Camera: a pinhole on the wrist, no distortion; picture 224 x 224 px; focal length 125.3 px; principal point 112.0 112.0 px. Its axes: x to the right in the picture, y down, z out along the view. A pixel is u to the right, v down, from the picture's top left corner.
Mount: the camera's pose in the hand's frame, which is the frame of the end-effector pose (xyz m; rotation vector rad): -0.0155 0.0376 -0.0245 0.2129 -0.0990 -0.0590
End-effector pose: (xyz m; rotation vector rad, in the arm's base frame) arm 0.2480 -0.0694 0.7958 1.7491 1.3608 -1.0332
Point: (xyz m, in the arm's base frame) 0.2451 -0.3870 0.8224
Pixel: 60 148
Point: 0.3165 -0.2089 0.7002
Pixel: 162 188
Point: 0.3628 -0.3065 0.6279
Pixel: 161 204
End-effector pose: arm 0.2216 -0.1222 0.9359 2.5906 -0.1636 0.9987
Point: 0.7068 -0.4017 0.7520
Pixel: 185 158
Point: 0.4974 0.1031 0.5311
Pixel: 117 23
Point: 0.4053 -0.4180 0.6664
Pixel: 111 176
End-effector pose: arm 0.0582 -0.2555 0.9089 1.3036 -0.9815 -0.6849
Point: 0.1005 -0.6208 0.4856
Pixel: outside the picture
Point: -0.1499 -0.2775 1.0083
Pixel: 96 189
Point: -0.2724 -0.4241 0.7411
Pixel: 120 81
